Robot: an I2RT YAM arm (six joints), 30 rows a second.
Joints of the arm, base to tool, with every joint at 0 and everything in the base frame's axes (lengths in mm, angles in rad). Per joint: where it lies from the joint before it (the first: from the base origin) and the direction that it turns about. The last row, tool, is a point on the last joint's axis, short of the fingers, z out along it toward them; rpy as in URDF.
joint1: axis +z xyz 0 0 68
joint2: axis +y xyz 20 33.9 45.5
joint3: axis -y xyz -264 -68.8 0
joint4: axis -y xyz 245 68.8 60
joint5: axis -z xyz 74 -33.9 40.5
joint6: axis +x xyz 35.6 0 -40.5
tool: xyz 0 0 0 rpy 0 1.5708 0
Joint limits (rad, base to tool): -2.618..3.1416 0..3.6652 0..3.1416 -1.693..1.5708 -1.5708..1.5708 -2.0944..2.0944
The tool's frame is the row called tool.
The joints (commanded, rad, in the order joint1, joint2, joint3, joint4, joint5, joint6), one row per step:
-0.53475, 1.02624, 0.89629, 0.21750, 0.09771, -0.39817
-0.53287, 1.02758, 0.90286, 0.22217, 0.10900, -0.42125
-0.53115, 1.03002, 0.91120, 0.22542, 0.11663, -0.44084
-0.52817, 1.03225, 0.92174, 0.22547, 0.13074, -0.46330
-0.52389, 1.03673, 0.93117, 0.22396, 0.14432, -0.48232
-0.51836, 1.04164, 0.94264, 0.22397, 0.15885, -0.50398
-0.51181, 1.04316, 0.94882, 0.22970, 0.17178, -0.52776
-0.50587, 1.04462, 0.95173, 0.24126, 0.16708, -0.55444
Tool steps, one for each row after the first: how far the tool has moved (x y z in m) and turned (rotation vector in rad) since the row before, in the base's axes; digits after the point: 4 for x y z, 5 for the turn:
0.0000, 0.0000, 0.0026, -0.02261, 0.00463, -0.01148
0.0003, 0.0000, 0.0028, -0.01954, 0.00344, -0.00785
0.0002, 0.0001, 0.0033, -0.02059, 0.00558, -0.01351
0.0009, 0.0001, 0.0022, -0.01523, 0.00788, -0.01140
0.0011, 0.0004, 0.0030, -0.01854, 0.00684, -0.01149
0.0006, 0.0010, 0.0025, -0.02197, 0.00499, -0.00931
0.0009, 0.0013, 0.0020, -0.02746, 0.00557, 0.00687

